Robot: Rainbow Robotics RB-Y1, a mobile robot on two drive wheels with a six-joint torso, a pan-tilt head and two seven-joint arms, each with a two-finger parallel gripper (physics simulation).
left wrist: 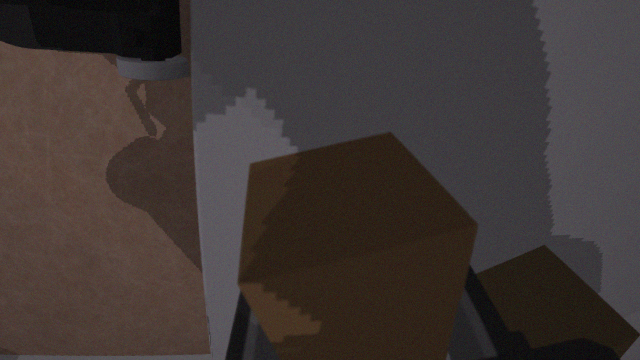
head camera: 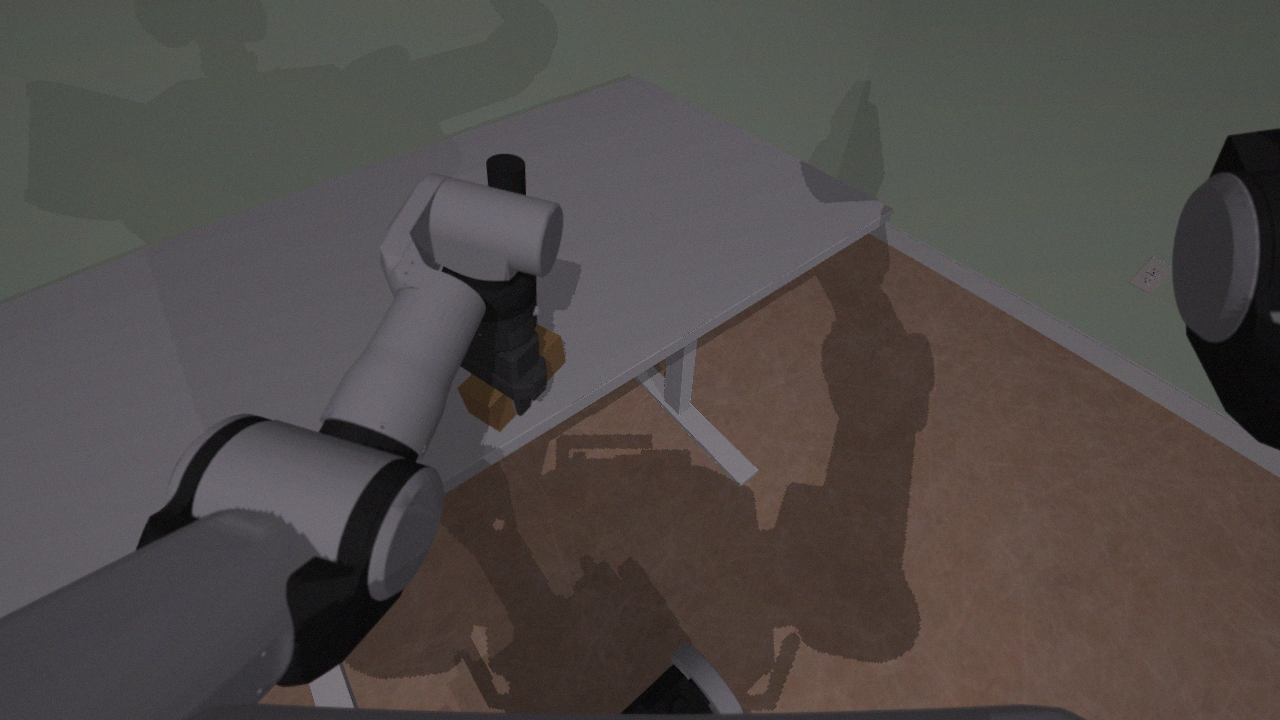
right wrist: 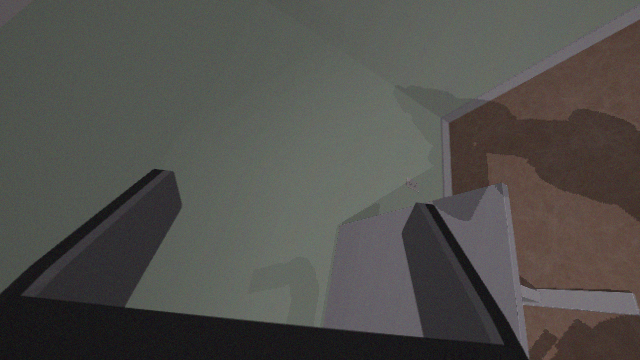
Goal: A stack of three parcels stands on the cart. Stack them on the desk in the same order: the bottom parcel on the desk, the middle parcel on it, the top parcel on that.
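Places are measured from the robot's base along level axes (x back, y up, z left), in centimetres.
Pixels of known places: left gripper, between the fingertips: (left wrist: 344,233) (head camera: 503,397); right gripper, between the fingertips: (right wrist: 295,203).
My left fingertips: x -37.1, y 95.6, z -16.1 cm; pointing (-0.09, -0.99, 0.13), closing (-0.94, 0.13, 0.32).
Behind a point stands the place of what it marks.
A brown parcel (head camera: 487,400) {x -34.2, y 100.4, z -13.6 cm} (left wrist: 350,210) {x -35.7, y 98.9, z -12.4 cm} is at the desk's near edge, between the fingers of my left gripper (head camera: 525,404) {x -37.1, y 95.6, z -16.1 cm} (left wrist: 357,310). The fingers press on both its sides; their tips are hidden by it in the left wrist view. A second brown parcel (head camera: 554,351) (left wrist: 555,295) is close by, farther in from the edge, partly hidden by the gripper. I cannot tell whether a third parcel is hidden there. The desk (head camera: 680,161) {x -65.8, y 95.1, z -72.3 cm} (left wrist: 590,125) {x -48.0, y 95.1, z -10.3 cm} (right wrist: 370,265) {x -78.6, y 95.1, z -72.1 cm} is grey. My right gripper (right wrist: 295,203) {x -8.4, y 156.3, z -57.3 cm} is open and empty, pointing toward the wall. The cart does not show.
A light desk leg and foot (head camera: 716,443) (right wrist: 580,301) stick out below the desk's edge over the brown floor (head camera: 1029,501) {x 29.9, y 0.1, z -139.2 cm} (right wrist: 560,240) {x -51.5, y 0.2, z -105.1 cm}. A green wall (head camera: 1029,134) {x -42.1, y 65.5, z -216.7 cm} (right wrist: 225,125) {x -110.1, y 162.4, z -122.0 cm} stands behind the desk. Part of my right arm (head camera: 1217,259) {x 6.0, y 134.1, z -36.7 cm} shows at the head view's right edge.
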